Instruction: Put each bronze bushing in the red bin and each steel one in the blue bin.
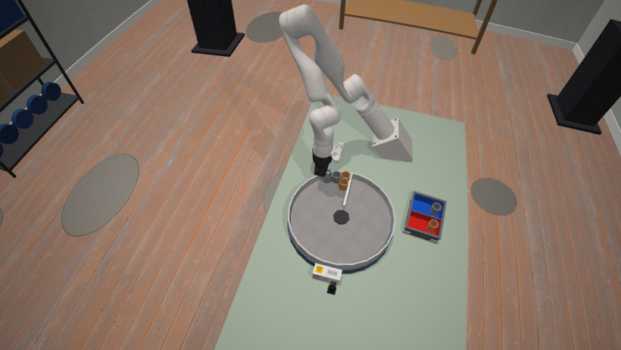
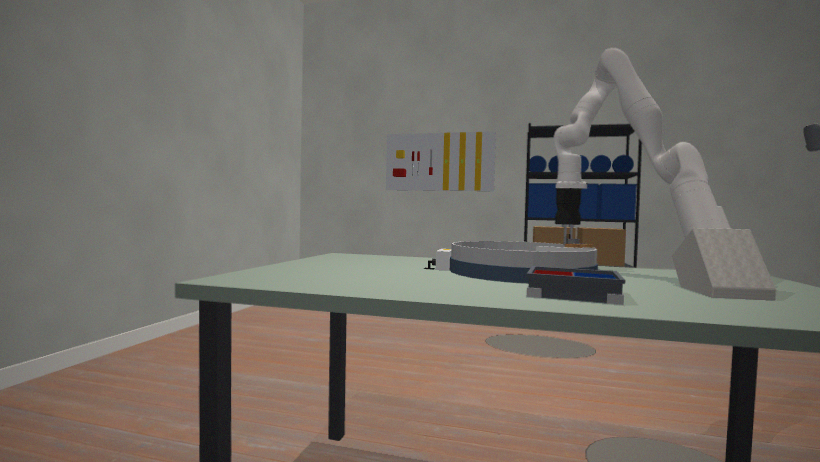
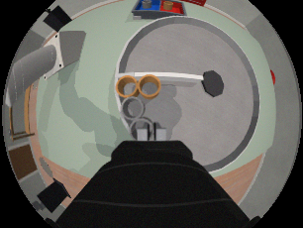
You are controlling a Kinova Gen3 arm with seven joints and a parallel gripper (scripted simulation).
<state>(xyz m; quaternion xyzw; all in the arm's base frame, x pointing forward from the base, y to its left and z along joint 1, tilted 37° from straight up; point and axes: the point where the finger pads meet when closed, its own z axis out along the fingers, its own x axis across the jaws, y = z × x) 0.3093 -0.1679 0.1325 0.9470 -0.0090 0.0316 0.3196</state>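
Now: the two-part bin 5 cm ahead of my hand, 43 cm to the left of it and 8 cm below it. Also, from my hand: grey turntable 15 cm ahead, 9 cm to the left, 5 cm below.
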